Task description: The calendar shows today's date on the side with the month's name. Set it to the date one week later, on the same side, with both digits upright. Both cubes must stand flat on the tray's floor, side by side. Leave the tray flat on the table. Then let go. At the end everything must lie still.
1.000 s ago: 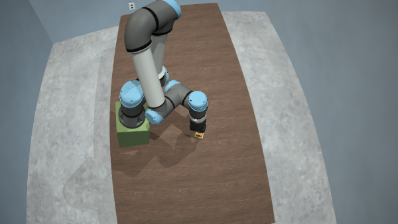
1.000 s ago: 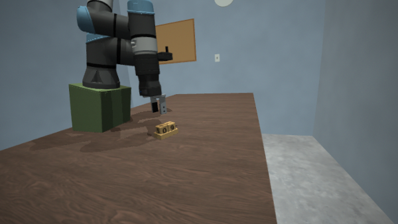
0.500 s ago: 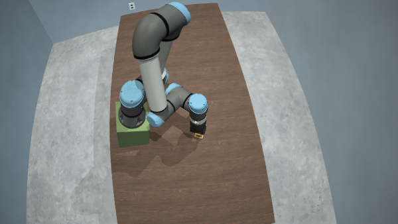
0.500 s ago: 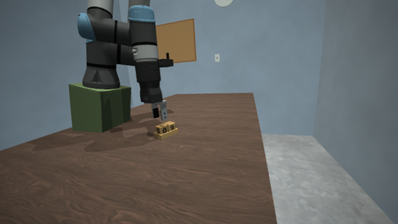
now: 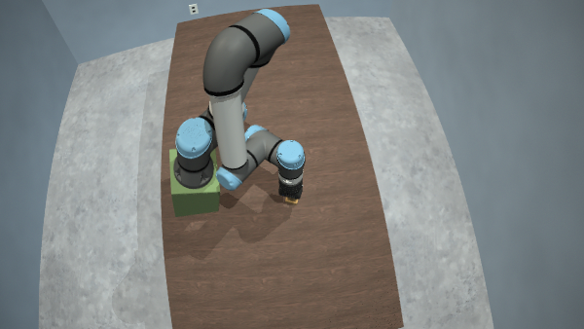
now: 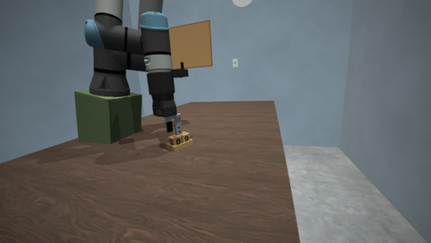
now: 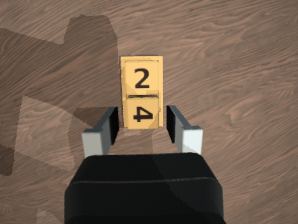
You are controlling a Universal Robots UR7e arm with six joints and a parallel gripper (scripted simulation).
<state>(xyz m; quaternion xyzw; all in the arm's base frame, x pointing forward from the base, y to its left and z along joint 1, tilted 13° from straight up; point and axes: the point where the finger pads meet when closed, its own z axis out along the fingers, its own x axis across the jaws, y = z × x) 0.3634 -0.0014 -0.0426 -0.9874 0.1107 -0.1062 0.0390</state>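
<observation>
My hand is 40 mm above the wooden cube. The rest, counted from my hand: wooden calendar tray (60 mm below, 20 mm to the left).
</observation>
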